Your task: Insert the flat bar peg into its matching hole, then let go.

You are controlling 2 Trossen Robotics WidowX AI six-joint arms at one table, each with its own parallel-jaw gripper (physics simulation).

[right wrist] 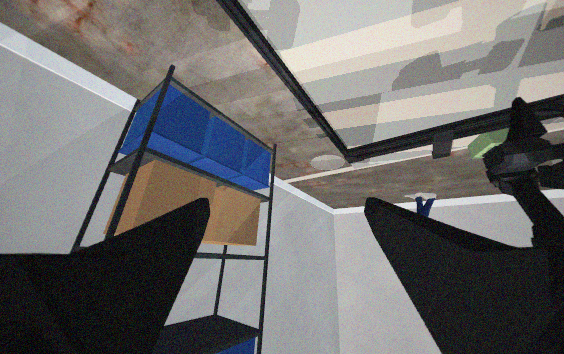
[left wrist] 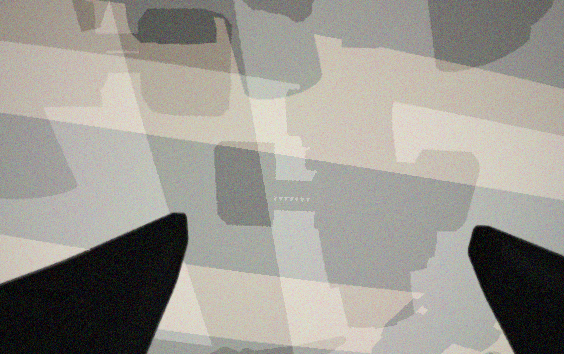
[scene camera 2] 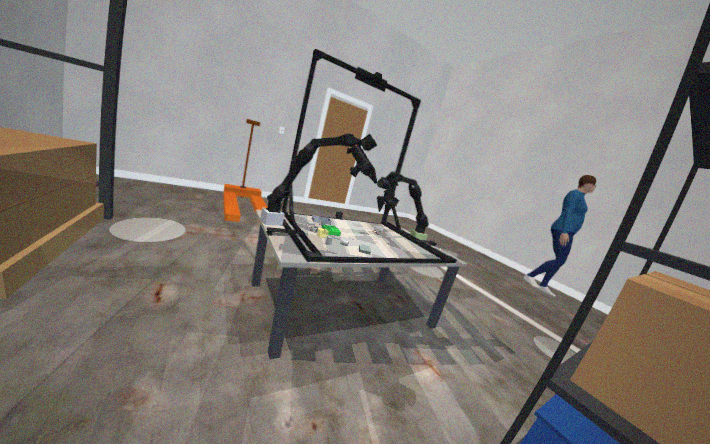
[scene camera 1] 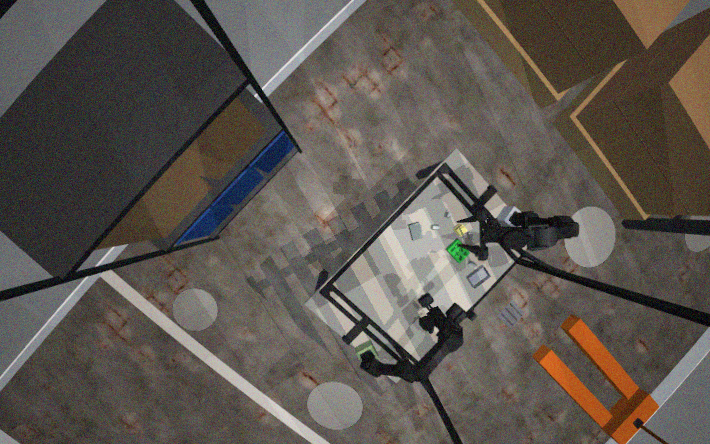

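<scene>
On the patchy table (scene camera 1: 380,299) (scene camera 2: 397,248) lie a green block (scene camera 1: 458,251) (scene camera 2: 331,230), a small yellow piece (scene camera 1: 460,230) (scene camera 2: 322,233), a grey-teal block (scene camera 1: 415,230) (scene camera 2: 365,248), a small white piece (scene camera 1: 435,227) (scene camera 2: 344,242) and a dark-framed grey tile (scene camera 1: 477,277). I cannot tell which one is the flat bar peg. My right gripper (scene camera 1: 469,235) (scene camera 2: 373,176) (right wrist: 288,204) is open and empty, high above the green and yellow pieces. My left gripper (scene camera 1: 427,308) (scene camera 2: 385,207) is open and empty above bare table; the left wrist view shows one finger (left wrist: 140,281).
A black frame (scene camera 1: 380,229) (scene camera 2: 309,132) (right wrist: 287,81) runs round the table and overhead. A shelf rack (scene camera 1: 234,57) (right wrist: 266,228) (scene camera 2: 547,379) with blue and brown boxes stands off the table. A person (scene camera 2: 562,242) walks by the wall. Orange equipment (scene camera 1: 556,370) (scene camera 2: 232,200) stands on the floor.
</scene>
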